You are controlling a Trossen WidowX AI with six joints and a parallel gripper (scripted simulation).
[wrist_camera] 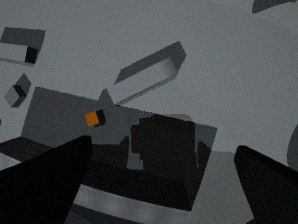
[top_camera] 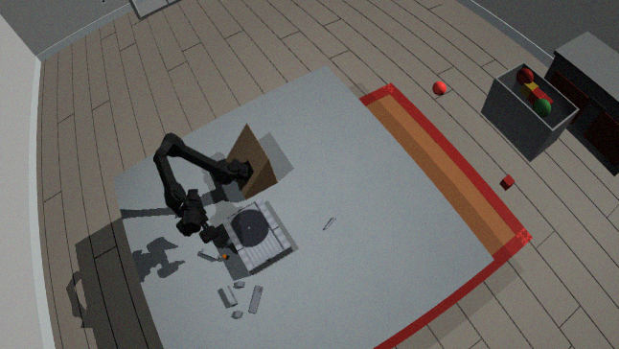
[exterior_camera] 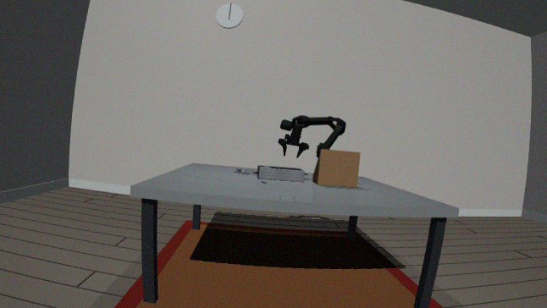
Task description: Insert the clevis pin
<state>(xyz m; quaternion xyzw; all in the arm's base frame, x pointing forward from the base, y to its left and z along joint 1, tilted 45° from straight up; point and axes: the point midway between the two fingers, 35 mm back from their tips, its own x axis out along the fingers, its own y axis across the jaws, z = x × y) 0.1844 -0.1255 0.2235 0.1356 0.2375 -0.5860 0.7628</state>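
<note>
The steel clevis pin is 140 mm ahead of my gripper tip, 460 mm to the left of it and 110 mm below it. The rest, counted from my gripper tip: dark aluminium disc (30 mm ahead, 170 mm to the left, 60 mm below); rimmed steel tray (60 mm ahead, 180 mm to the left, 80 mm below).
</note>
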